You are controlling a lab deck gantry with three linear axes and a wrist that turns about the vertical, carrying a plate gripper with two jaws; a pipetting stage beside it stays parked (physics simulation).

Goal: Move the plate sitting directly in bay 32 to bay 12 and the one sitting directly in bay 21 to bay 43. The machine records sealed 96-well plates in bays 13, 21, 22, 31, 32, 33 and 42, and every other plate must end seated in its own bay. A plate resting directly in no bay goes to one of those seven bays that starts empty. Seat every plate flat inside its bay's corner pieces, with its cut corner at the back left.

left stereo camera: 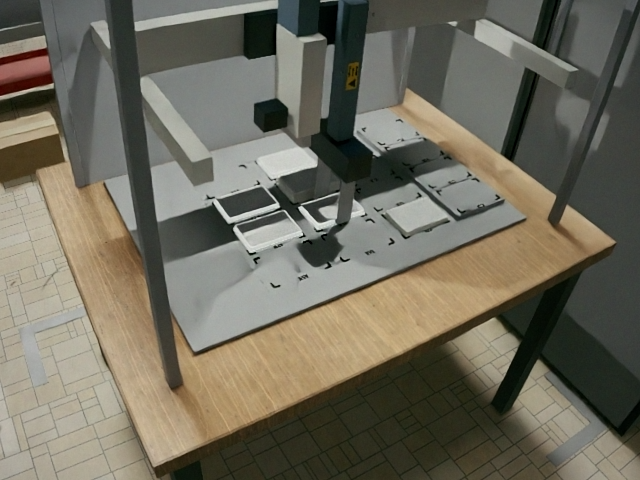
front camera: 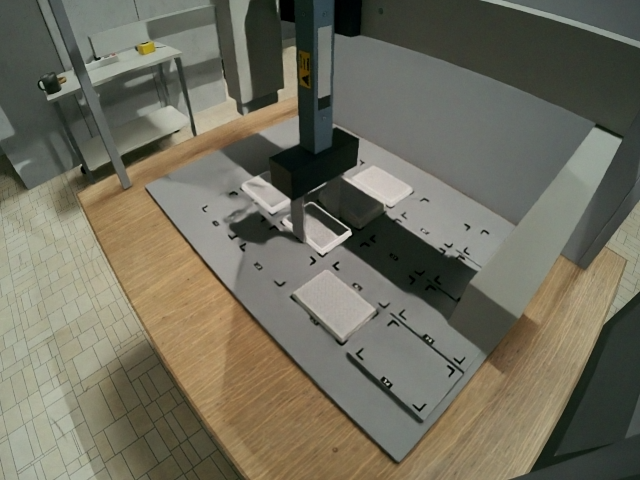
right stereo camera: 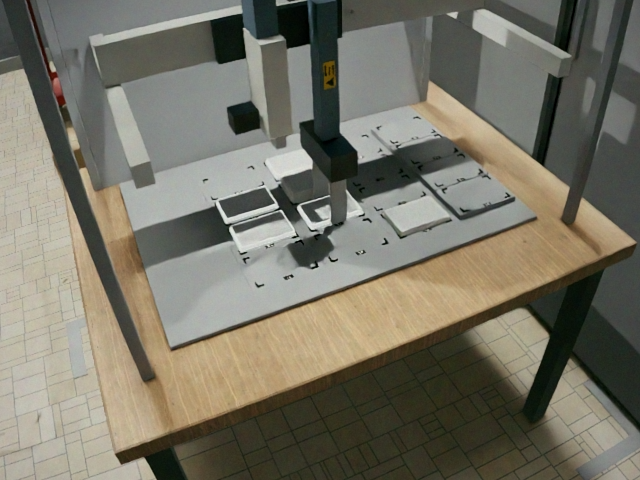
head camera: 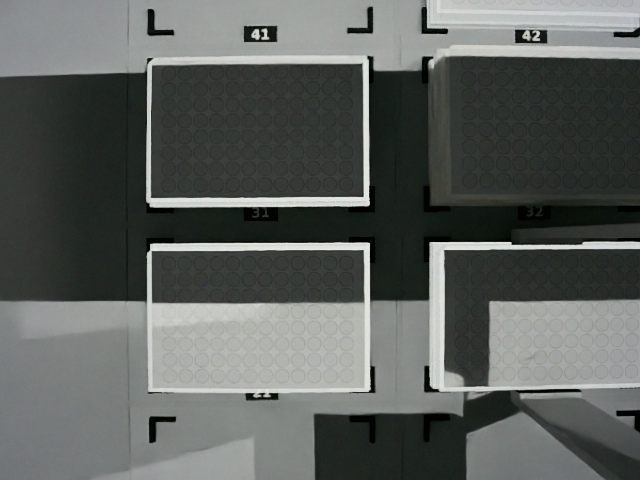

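Where they show: gripper, fingertip midpoint: (left stereo camera: 332,209) (front camera: 316,226) (right stereo camera: 330,209) (head camera: 541,315); robot's base, link origin: (left stereo camera: 274,287) (front camera: 203,209) (right stereo camera: 258,286).
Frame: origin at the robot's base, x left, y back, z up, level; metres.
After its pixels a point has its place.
Note:
My gripper (front camera: 319,221) {x 0.150, y -0.228, z 0.007 m} (head camera: 547,315) {x 0.150, y -0.228, z 0.007 m} (left stereo camera: 331,209) {x 0.150, y -0.228, z 0.007 m} (right stereo camera: 329,208) {x 0.150, y -0.228, z 0.007 m} is low over bay 22, its jaws shut on a white plate (front camera: 329,240) {x 0.137, y -0.281, z 0.014 m} (head camera: 568,351) {x 0.130, y -0.240, z 0.014 m} (left stereo camera: 310,217) {x 0.143, y -0.167, z 0.012 m}, which sits down in the bay. One plate (head camera: 258,341) {x 0.138, y -0.064, z 0.014 m} (left stereo camera: 268,229) {x 0.146, y -0.062, z 0.015 m} (right stereo camera: 262,231) {x 0.140, y -0.061, z 0.014 m} is in bay 21. Bay 32 holds a two-high stack (front camera: 361,209) {x 0.242, y -0.270, z 0.027 m} (head camera: 547,129) {x 0.253, y -0.221, z 0.027 m} (left stereo camera: 298,187) {x 0.234, y -0.187, z 0.028 m} in shadow. Bay 12 (left stereo camera: 356,237) {x 0.051, y -0.230, z 0.000 m} (right stereo camera: 346,240) {x 0.045, y -0.218, z 0.000 m} and bay 43 (front camera: 442,214) {x 0.397, y -0.389, z 0.000 m} hold no plate. The jaws' back side is partly hidden in the side views.
Plates stand in bay 31 (head camera: 258,129) {x 0.256, y -0.065, z 0.014 m} (left stereo camera: 247,203) {x 0.248, y -0.062, z 0.014 m}, bay 42 (front camera: 383,184) {x 0.361, y -0.235, z 0.014 m} (left stereo camera: 286,162) {x 0.355, y -0.222, z 0.014 m} and bay 13 (front camera: 334,304) {x 0.039, y -0.397, z 0.014 m} (left stereo camera: 417,215) {x 0.038, y -0.389, z 0.014 m}. The parked pipetting stage (left stereo camera: 299,82) (right stereo camera: 267,82) hangs behind and left of the gripper. A slightly raised strip of bays (front camera: 408,361) {x 0.049, y -0.557, z 0.015 m} runs along the right.

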